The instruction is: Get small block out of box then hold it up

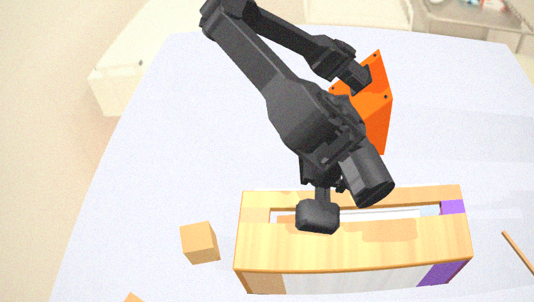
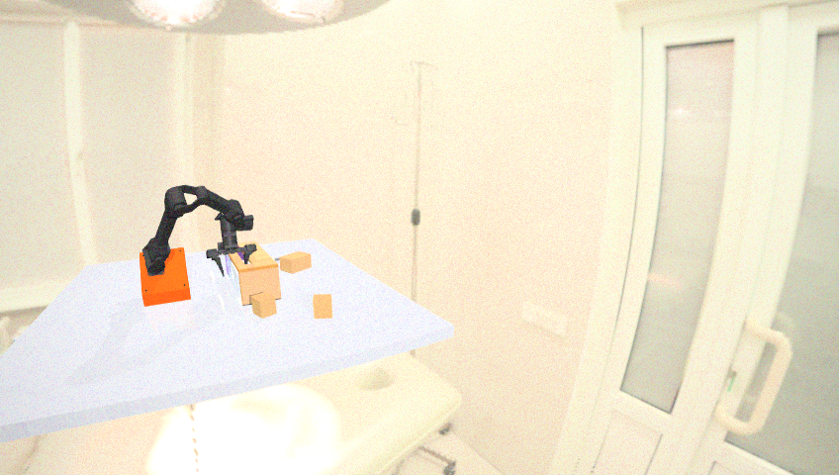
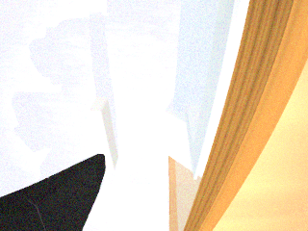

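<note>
Now: the small tan block 5 cm ahead of my gripper tip and 3 cm to the right of it. From my gripper tip the other things lie so: thin wooden stick: 48 cm to the left, 13 cm ahead, 8 cm below; wooden box: 10 cm to the left, 4 cm ahead, 2 cm below.
</note>
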